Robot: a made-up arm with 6 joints. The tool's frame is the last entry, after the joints.
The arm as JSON. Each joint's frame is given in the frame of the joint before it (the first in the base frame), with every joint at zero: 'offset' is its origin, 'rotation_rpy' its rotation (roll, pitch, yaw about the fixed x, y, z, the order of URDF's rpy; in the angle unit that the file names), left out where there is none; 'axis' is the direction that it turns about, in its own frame. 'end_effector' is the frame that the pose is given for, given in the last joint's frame.
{
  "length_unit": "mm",
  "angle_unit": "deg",
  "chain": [
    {
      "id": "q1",
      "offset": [
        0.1,
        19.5,
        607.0
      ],
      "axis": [
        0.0,
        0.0,
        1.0
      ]
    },
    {
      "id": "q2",
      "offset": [
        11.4,
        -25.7,
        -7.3
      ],
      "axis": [
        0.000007,
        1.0,
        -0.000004
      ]
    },
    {
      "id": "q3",
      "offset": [
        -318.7,
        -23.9,
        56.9
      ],
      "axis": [
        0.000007,
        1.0,
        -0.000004
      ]
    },
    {
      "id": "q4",
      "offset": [
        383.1,
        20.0,
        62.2
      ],
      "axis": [
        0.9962,
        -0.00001,
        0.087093
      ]
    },
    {
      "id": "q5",
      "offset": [
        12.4,
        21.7,
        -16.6
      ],
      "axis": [
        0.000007,
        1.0,
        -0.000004
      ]
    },
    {
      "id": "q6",
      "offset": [
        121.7,
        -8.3,
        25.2
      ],
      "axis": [
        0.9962,
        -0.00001,
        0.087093
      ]
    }
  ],
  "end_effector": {
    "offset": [
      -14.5,
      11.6,
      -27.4
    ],
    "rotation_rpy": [
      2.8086,
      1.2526,
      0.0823
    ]
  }
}
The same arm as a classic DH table. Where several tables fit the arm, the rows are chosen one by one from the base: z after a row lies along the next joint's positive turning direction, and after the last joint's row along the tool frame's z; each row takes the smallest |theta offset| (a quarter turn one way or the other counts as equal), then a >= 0, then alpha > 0; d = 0 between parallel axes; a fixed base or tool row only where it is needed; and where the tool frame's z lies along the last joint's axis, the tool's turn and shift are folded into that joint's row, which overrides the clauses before.
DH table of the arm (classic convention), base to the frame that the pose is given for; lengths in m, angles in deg. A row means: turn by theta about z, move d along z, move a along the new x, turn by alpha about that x. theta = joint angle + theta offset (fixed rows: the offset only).
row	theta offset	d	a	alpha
base (fixed)	89.71	0	0.0195	0
q1	-89.71	0.5997	0.0114	-90
q2	10.12	0	-0.3237	0
q3	74.88	-0.0296	-0.0286	90
q4	0	0.398	0.0176	-90
q5	0	0.0134	-0.0145	90
q6	-87.18	0.1095	-0.0103	83.75
tool (fixed)	89.77	-0.0267	0	0

